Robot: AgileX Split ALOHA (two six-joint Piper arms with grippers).
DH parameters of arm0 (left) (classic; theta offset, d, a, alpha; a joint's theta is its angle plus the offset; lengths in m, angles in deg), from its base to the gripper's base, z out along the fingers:
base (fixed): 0 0 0 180
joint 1: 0 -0.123 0 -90
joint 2: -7.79 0 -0.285 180
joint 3: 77.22 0 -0.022 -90
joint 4: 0 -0.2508 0 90
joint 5: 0 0 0.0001 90
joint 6: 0 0.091 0 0
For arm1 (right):
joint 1: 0 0.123 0 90
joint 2: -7.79 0 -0.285 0
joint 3: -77.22 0 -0.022 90
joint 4: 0 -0.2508 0 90
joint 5: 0 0 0.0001 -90
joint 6: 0 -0.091 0 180
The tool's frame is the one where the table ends.
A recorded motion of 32 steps. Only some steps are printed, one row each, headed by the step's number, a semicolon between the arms.
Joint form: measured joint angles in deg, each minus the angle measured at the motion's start. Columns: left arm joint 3, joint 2, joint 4, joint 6, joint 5, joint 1; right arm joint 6, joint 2, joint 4, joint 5, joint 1, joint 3.
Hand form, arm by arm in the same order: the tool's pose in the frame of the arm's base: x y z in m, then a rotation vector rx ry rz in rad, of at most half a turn. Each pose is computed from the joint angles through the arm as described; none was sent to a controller.
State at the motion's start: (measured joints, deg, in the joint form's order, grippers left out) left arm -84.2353 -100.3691 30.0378 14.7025 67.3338 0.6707; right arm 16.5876 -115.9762 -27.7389 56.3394 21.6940 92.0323
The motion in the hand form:
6: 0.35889 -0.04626 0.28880 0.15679 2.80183 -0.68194; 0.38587 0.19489 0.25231 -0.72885 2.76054 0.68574
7: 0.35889 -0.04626 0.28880 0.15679 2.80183 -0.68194; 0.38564 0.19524 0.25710 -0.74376 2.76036 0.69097
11: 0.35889 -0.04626 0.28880 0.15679 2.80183 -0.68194; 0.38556 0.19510 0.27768 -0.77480 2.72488 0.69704
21: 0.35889 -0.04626 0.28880 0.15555 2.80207 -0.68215; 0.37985 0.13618 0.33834 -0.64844 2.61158 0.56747
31: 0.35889 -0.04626 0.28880 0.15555 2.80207 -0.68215; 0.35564 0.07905 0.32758 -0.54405 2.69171 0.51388
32: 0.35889 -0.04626 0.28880 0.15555 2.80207 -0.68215; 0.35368 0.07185 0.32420 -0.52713 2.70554 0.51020
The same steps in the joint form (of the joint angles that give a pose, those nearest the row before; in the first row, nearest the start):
6: 0.00 0.00 0.00 0.00 0.00 0.00; 0.19 0.16 0.00 8.80 0.00 7.22
7: 0.00 0.00 0.00 0.00 0.00 0.00; 0.19 0.16 0.00 10.16 0.00 8.31
11: 0.00 0.00 0.00 0.00 0.00 0.00; 0.24 0.82 0.05 12.89 -0.11 11.76
21: 0.00 0.00 0.00 -0.05 0.00 0.00; 0.35 9.31 3.67 13.61 -6.93 12.07
31: 0.00 0.00 0.00 -0.05 0.00 0.00; 3.81 16.77 4.22 13.55 -14.54 -0.18
32: 0.00 0.00 0.00 -0.05 0.00 0.00; 4.27 17.28 4.22 13.55 -15.63 -1.53

